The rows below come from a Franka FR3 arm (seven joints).
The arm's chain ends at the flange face. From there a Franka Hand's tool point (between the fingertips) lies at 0.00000 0.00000 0.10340 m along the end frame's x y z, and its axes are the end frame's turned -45 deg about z.
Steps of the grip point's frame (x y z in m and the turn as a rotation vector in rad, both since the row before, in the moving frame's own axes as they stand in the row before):
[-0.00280 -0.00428 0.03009 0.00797 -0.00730 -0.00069]
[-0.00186 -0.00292 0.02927 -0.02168 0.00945 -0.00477]
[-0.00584 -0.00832 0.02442 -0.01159 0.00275 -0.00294]
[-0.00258 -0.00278 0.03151 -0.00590 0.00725 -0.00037]
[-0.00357 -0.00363 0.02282 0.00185 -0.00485 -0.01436]
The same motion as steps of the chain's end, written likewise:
[-0.00389 -0.00100 0.03010 0.00047 -0.01080 -0.00069]
[-0.00566 -0.00164 0.02930 -0.00865 0.02201 -0.00477]
[-0.01106 -0.00240 0.02443 -0.00625 0.01014 -0.00294]
[-0.00475 -0.00004 0.03151 0.00095 0.00930 -0.00037]
[-0.00460 -0.00027 0.02282 -0.00212 -0.00474 -0.01436]

